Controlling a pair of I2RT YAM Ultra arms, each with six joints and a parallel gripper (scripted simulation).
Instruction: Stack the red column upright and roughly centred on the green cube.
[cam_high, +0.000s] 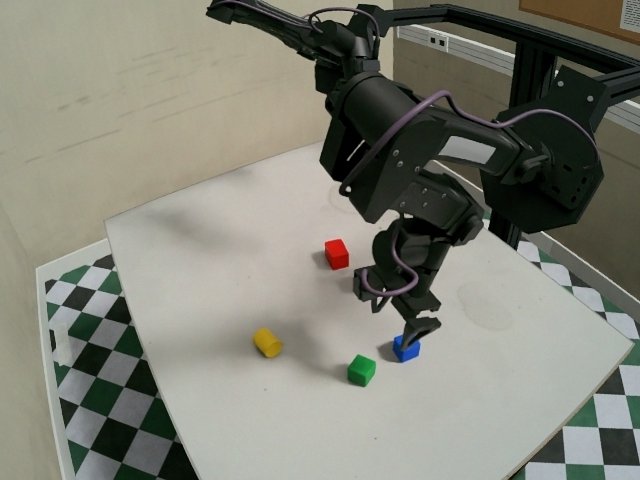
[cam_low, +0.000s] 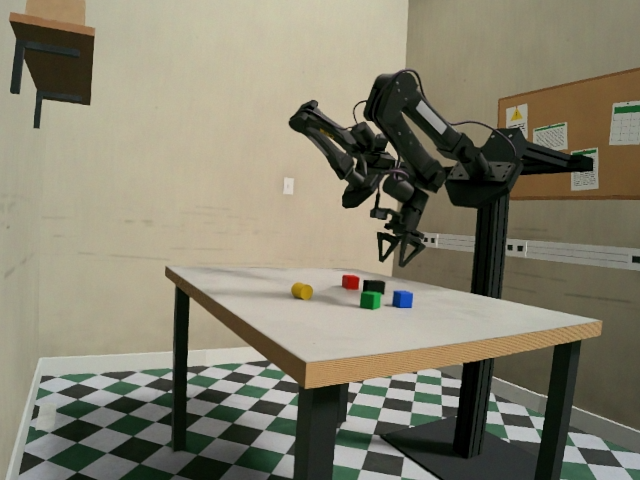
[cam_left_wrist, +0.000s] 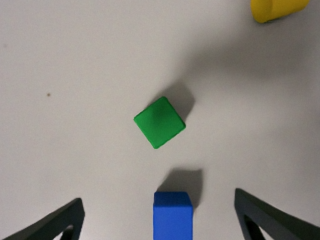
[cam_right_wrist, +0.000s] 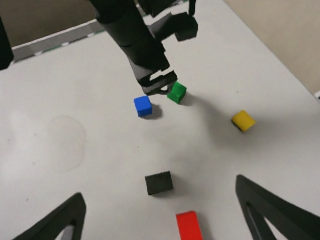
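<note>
Now: left hand 320 mm to the left of the red column, 100 mm above it and 70 mm past it. Round my left hand: blue cube (100 mm below, 50 mm behind, 10 mm to the right); black block (210 mm to the right, 100 mm below, 90 mm behind); green cube (100 mm below, 50 mm ahead, 10 mm to the right).
</note>
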